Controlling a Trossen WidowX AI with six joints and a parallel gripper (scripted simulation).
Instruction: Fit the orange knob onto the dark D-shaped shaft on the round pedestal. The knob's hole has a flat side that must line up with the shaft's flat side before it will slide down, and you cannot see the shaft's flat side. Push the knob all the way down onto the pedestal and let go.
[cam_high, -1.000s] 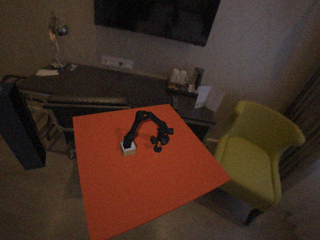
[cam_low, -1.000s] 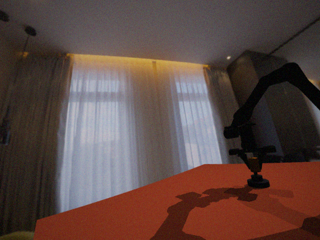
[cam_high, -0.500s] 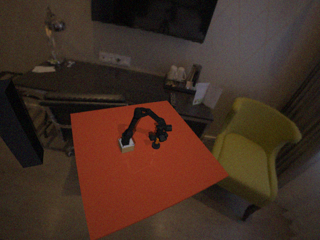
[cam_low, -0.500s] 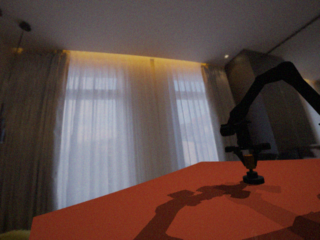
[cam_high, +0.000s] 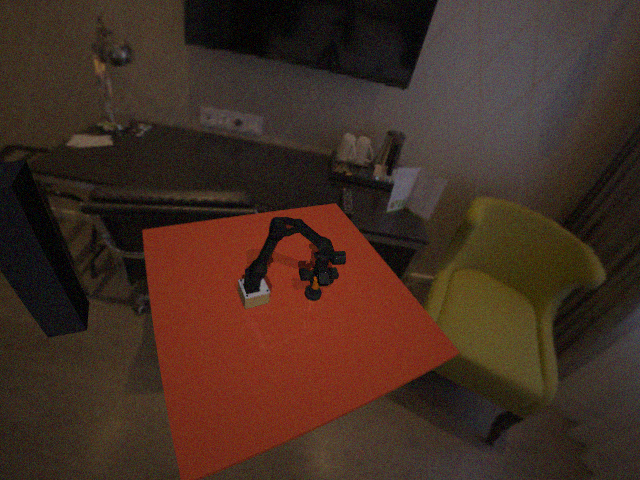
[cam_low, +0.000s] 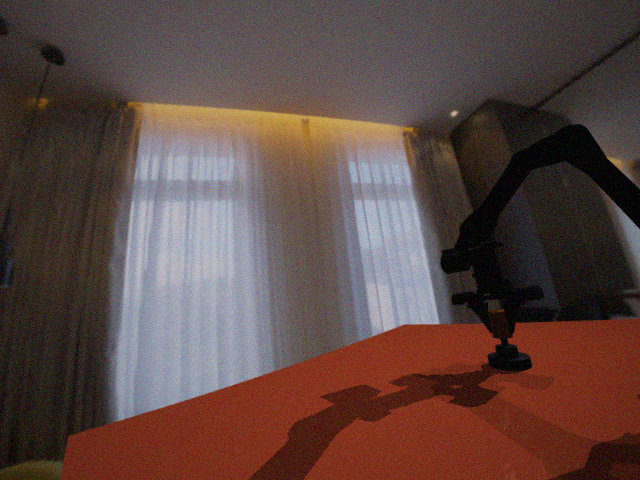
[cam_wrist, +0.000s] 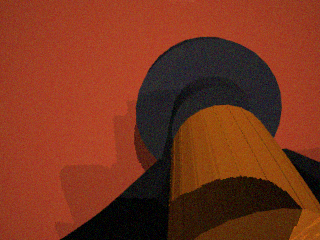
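My gripper tip is now 20 mm below the orange knob. From my gripper tip the other things lie so: round dark pedestal: 40 mm below.
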